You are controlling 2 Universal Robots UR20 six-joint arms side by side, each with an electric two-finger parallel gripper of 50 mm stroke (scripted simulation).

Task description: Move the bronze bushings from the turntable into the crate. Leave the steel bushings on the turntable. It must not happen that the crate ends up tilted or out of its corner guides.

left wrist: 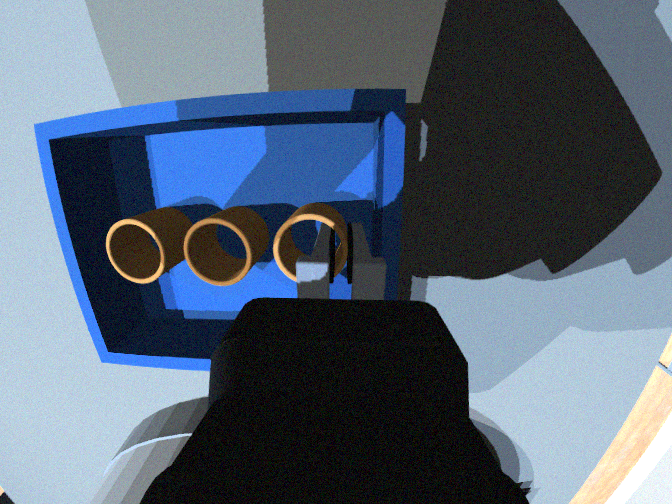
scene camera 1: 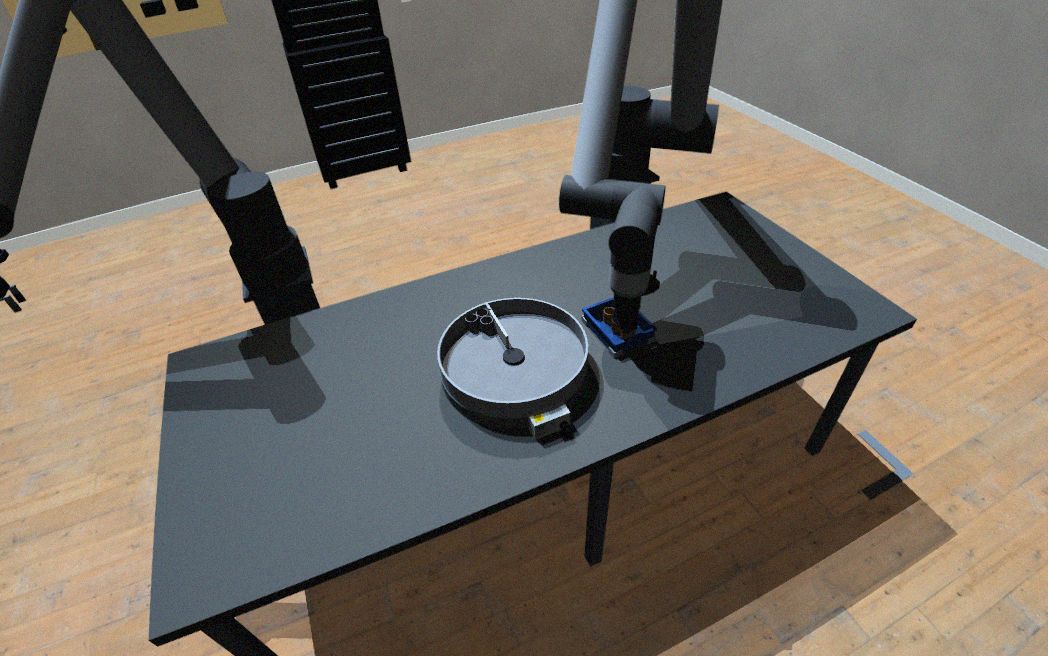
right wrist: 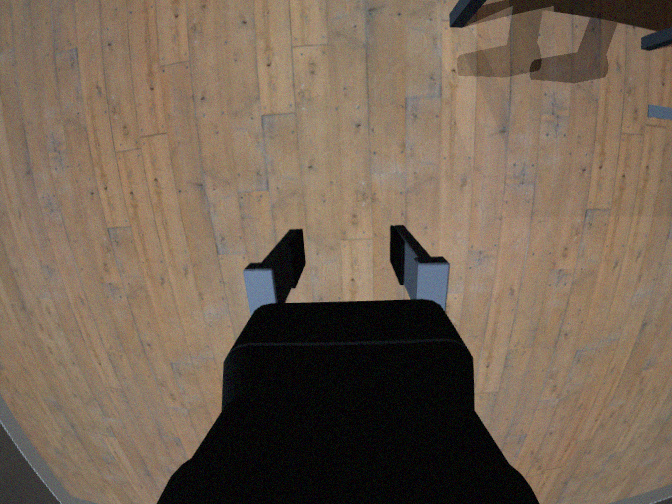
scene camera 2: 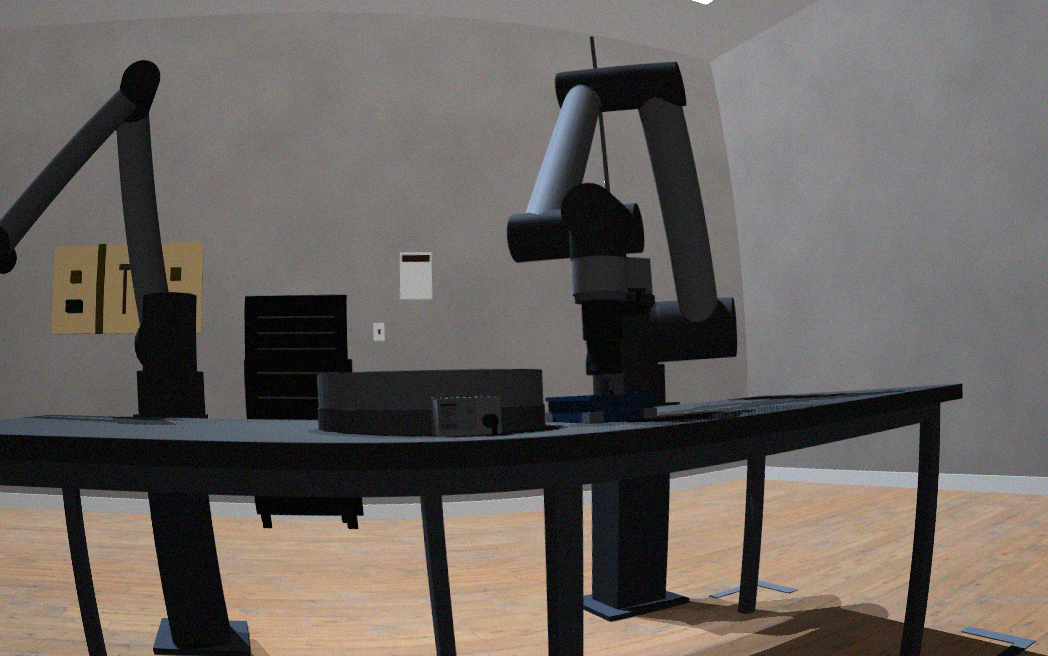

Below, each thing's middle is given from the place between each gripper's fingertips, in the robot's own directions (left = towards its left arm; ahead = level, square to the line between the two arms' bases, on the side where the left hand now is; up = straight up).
Scene:
I see the blue crate [scene camera 2: 626, 406] 7 cm behind my left hand and 2 cm below it.

